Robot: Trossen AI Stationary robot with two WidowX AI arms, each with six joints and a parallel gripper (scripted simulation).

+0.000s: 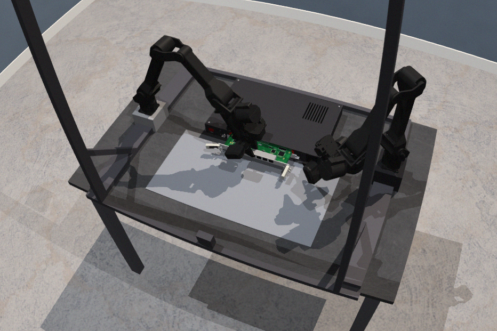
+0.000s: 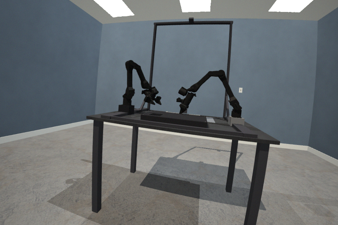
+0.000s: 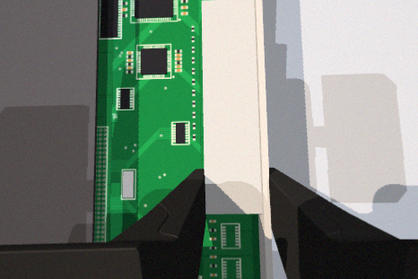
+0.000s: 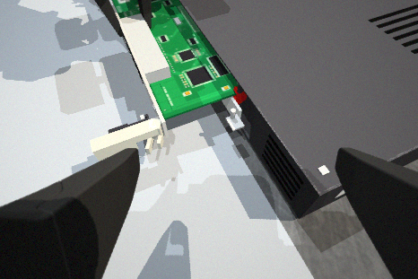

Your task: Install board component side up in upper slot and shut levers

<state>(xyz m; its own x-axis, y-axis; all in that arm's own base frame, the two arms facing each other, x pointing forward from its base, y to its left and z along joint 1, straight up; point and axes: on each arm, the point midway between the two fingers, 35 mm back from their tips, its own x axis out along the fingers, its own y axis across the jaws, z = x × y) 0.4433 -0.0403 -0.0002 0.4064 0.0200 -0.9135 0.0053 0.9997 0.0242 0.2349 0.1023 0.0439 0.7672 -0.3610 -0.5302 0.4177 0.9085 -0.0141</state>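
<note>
Now: left hand 110 mm past the pale grey mat, 10 mm to the left of it and 70 mm above it. Also, from my left hand: green board: 10 mm to the right, 30 mm below; then black enclosure: 160 mm ahead, 20 mm to the right, 30 mm below.
</note>
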